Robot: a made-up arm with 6 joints.
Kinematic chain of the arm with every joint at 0, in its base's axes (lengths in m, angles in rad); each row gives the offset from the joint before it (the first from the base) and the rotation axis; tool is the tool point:
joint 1: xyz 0 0 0.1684 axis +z
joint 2: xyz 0 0.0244 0 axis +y
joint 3: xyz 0 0 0.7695 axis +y
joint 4: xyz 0 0 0.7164 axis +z
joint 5: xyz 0 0 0 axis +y
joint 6: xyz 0 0 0.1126 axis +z
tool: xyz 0 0 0
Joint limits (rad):
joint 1: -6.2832..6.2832
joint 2: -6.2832..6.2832
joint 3: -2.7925..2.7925
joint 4: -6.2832..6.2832
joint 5: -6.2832..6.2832
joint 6: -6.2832..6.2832
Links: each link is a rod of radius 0.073 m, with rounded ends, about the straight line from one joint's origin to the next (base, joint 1, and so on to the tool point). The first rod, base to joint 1, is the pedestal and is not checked.
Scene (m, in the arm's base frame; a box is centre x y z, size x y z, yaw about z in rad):
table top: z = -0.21
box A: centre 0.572 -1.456 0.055 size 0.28 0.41 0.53 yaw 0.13
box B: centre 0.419 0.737 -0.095 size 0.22 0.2 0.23 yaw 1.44
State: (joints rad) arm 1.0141 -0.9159 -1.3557 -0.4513 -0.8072 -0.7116
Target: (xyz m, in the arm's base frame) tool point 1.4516 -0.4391 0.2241
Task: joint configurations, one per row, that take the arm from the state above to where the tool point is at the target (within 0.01 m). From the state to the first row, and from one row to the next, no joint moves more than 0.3 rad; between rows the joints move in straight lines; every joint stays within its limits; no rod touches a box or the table.
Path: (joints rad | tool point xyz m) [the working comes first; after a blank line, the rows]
Joints at the target: 2.8777 -1.2259 -0.5395 -0.4147 -0.4794 -0.7116
Straight joint move there: touches box A.

1: 1.3075 -0.7778 -1.2723 -0.3014 -0.9057 -0.6073 | -0.3608 -1.1438 0.2791
2: 1.6009 -0.6397 -1.1888 -0.1514 -1.0041 -0.5030 | -0.0030 -1.1872 0.4970
3: 1.8944 -0.5016 -1.1054 -0.0015 -1.1026 -0.3987 | 0.3370 -1.0821 0.7149
4: 2.1246 -0.6766 -0.9767 -0.0311 -1.1179 -0.5355 | 0.6269 -1.0662 0.6044
5: 2.3548 -0.8517 -0.8480 -0.0608 -1.1333 -0.6723 | 0.9130 -0.9589 0.4761
6: 2.5850 -1.0267 -0.7192 -0.0904 -1.1486 -0.8091 | 1.1636 -0.7637 0.3332
7: 2.8153 -1.2017 -0.5905 -0.1200 -1.1640 -0.9459 | 1.3499 -0.4956 0.1787
8: 2.8361 -1.2098 -0.5735 -0.2183 -0.9358 -0.8678 | 1.3857 -0.4832 0.1885
9: 2.8569 -1.2178 -0.5565 -0.3165 -0.7076 -0.7897 | 1.4201 -0.4647 0.2042
10: 2.8777 -1.2259 -0.5395 -0.4147 -0.4794 -0.7116 | 1.4516 -0.4392 0.2241

